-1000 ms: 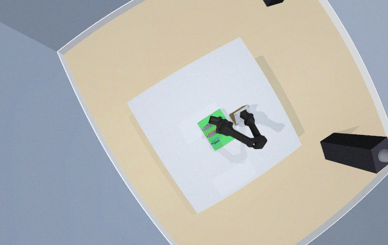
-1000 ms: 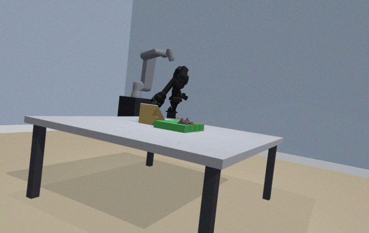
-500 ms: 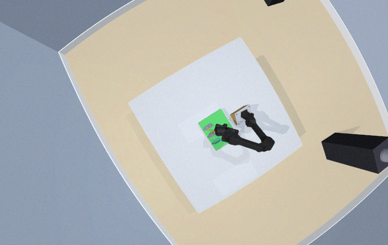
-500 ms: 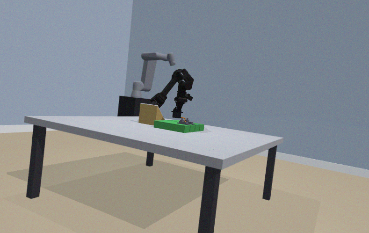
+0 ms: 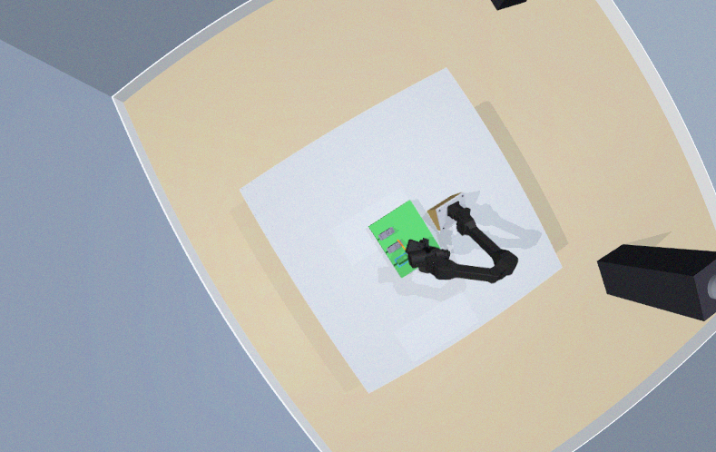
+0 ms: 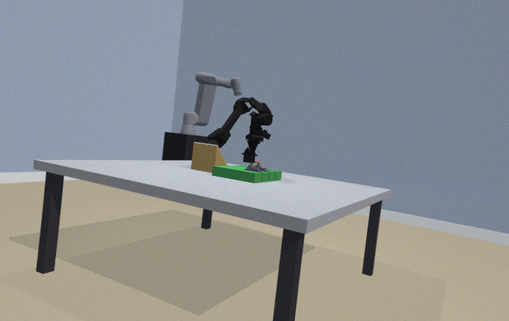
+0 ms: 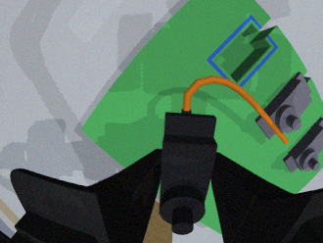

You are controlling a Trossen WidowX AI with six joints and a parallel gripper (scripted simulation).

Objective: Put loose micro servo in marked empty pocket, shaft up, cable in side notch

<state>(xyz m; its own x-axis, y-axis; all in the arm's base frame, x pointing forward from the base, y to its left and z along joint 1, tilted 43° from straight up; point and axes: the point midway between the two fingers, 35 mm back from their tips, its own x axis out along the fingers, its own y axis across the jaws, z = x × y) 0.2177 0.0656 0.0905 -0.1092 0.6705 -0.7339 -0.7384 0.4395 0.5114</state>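
My gripper tip is 7 cm to the left of the green deck and 10 cm above it.
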